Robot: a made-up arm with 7 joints.
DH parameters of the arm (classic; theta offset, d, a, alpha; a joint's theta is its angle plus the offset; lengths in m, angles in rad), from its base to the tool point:
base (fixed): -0.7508 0 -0.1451 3.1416
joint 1: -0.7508 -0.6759 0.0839 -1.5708
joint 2: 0 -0.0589 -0.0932 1.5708
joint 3: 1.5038 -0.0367 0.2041 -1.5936
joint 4: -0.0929 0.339 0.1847 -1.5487
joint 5: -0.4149 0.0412 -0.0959 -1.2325
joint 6: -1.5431 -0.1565 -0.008 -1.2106
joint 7: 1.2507 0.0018 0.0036 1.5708
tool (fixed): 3.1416 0.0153 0 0
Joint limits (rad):
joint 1: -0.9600..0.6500
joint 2: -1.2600..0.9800
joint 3: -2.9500..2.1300
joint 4: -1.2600..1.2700
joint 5: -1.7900..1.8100
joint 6: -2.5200..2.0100
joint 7: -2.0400..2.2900
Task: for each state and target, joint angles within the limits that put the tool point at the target. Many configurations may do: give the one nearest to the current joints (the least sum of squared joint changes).
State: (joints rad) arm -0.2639 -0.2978 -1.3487 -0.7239 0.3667 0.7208 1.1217
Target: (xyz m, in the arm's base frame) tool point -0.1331 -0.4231 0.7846
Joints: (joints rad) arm -0.2171 -0.6324 -0.7373 -0.5900 0.5673 0.7127 1.1197
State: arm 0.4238 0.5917 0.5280 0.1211 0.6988 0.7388 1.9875
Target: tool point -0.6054 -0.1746 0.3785
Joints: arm 0.0352 0.5268 0.1440 0.1734 0.9868 0.7310 1.9659
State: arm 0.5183 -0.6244 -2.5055 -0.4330 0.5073 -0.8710 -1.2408
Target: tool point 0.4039 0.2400 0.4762
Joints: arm 0.2120 -0.4552 -2.8735 -0.3717 0.4970 -0.8728 -1.2418
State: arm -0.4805 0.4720 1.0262 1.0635 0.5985 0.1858 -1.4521
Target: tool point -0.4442 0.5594 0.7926
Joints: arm 0.0348 -0.0255 1.4063 1.2041 0.3254 0.1952 -1.4377
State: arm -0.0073 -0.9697 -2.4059 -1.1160 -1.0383 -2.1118 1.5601
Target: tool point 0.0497 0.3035 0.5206
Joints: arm -0.2319 -0.9485 -2.6523 -1.1645 -1.3296 -2.1318 1.5252
